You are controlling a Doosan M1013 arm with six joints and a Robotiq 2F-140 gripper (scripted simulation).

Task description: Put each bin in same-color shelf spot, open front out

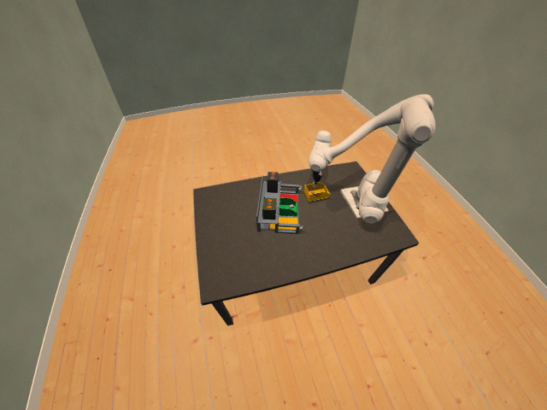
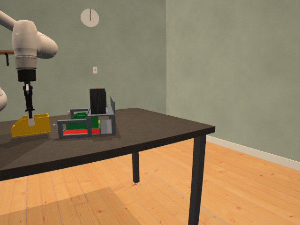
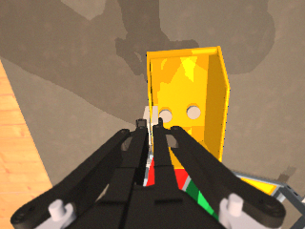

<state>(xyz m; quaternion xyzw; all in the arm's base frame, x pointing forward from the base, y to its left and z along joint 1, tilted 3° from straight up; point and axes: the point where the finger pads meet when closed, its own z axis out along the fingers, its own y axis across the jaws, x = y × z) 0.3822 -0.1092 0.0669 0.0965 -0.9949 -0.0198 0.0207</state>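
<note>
My gripper is now 5 cm to the right of the yellow bin, 4 cm above it and 1 cm past it. Round my hand: green bin 24 cm ahead, 16 cm to the left, 6 cm below.
</note>
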